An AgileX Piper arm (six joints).
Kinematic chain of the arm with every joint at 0, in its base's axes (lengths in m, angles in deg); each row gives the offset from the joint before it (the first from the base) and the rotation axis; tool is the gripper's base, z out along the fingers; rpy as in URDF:
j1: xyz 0 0 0.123 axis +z
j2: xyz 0 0 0 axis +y
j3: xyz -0.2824 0 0.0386 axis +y
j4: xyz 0.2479 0 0.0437 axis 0.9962 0 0.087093
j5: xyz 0 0 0 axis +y
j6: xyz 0.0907 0 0.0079 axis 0.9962 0 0.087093
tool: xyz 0 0 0 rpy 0 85.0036 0
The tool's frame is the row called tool.
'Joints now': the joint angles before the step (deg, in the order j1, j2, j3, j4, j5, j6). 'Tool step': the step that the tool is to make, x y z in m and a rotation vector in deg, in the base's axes. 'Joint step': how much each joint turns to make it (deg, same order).
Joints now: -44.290 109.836 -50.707 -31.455 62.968 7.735
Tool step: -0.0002 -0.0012 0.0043 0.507 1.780 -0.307
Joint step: -0.010 -0.010 -0.915 -0.004 2.639 -0.640
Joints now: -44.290 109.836 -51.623 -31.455 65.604 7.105
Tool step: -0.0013 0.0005 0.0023 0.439 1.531 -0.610
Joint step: 0.004 -0.003 -0.289 0.060 1.952 -0.059
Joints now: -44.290 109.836 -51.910 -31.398 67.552 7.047
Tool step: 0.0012 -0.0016 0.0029 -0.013 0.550 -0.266
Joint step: 0.001 0.013 -0.815 0.058 1.261 -0.229
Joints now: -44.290 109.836 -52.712 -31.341 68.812 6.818
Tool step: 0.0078 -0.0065 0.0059 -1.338 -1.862 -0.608
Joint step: -0.002 -0.008 -2.465 0.688 0.236 -0.007
